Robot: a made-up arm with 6 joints. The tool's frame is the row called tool. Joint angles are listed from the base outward. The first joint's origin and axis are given. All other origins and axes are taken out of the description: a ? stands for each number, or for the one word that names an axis. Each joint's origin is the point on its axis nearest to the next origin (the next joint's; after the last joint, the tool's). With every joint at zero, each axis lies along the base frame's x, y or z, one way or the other. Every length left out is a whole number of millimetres.
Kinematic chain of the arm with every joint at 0, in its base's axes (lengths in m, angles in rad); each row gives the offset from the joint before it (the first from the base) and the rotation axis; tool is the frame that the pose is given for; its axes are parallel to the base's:
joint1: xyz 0 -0.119 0.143 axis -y
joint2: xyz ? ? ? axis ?
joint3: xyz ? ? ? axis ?
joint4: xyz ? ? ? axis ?
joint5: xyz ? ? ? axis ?
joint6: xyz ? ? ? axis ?
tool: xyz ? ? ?
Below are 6 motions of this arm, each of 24 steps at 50 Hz.
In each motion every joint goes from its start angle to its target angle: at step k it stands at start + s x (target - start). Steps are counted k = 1, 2, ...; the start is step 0. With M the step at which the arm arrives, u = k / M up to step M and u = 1 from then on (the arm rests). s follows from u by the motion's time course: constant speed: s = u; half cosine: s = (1 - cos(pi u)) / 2; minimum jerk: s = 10 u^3 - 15 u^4 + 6 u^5.
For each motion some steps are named. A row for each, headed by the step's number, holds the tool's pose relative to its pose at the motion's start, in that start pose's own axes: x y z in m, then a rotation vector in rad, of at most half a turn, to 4 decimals.
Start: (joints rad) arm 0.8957 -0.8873 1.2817 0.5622 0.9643 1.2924
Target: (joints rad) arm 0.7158 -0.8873 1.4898 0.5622 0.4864 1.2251
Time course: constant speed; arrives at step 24
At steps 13, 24:
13: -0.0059 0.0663 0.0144 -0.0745 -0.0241 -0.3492
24: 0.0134 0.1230 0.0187 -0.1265 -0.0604 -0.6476

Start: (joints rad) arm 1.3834 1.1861 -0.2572 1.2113 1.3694 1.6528
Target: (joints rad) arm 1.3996 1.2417 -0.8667 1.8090 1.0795 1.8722
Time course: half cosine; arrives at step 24
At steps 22, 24:
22: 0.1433 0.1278 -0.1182 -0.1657 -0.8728 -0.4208
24: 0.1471 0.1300 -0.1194 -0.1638 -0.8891 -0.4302

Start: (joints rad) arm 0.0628 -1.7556 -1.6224 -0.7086 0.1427 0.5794
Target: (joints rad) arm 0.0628 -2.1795 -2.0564 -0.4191 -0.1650 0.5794
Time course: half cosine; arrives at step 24
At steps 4, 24:
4: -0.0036 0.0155 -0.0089 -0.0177 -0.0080 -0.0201
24: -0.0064 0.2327 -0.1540 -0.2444 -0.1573 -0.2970

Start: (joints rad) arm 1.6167 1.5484 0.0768 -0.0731 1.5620 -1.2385
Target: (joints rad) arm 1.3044 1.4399 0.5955 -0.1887 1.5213 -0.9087
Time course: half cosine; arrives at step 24
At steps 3, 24:
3: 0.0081 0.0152 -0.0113 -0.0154 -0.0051 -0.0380
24: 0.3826 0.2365 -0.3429 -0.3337 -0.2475 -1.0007

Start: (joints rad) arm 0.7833 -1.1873 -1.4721 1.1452 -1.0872 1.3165
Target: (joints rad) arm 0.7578 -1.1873 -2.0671 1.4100 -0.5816 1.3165
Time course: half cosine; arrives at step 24
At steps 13, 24:
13: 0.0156 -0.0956 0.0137 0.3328 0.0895 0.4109
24: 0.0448 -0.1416 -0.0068 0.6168 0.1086 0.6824

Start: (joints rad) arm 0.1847 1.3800 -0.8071 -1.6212 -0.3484 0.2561
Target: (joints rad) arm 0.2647 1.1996 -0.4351 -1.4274 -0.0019 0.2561
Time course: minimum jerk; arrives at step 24
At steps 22, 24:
22: -0.0672 -0.1299 -0.2390 -0.0097 -0.6110 0.2816
24: -0.0672 -0.1304 -0.2402 -0.0103 -0.6142 0.2828

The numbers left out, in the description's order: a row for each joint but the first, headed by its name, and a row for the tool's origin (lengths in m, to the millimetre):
joint2: xyz 0.108 0 -0.139, axis +z
joint3: xyz -0.009 -0.387 0, axis -z
joint4: xyz 0.066 -0.125 0, axis -x
joint5: xyz 0 -0.015 0.04, axis +z
joint6: xyz -0.09 -0.04 0, axis -z
tool: xyz -0.283 0.041 0

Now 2 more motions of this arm.
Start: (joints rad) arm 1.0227 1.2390 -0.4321 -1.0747 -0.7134 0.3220
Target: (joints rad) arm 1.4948 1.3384 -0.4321 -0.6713 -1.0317 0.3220
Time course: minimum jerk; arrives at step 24
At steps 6, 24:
6: -0.0195 0.0280 -0.0036 -0.0548 -0.0728 -0.0323
24: -0.1156 0.2261 -0.1111 -0.4355 -0.7668 -0.2887

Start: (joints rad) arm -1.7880 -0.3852 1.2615 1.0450 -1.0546 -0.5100
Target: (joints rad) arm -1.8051 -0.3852 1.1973 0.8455 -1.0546 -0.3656
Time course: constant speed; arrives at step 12
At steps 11, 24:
11: 0.0152 0.0183 0.0303 0.1648 0.0562 -0.0985
24: 0.0168 0.0196 0.0335 0.1792 0.0626 -0.1069

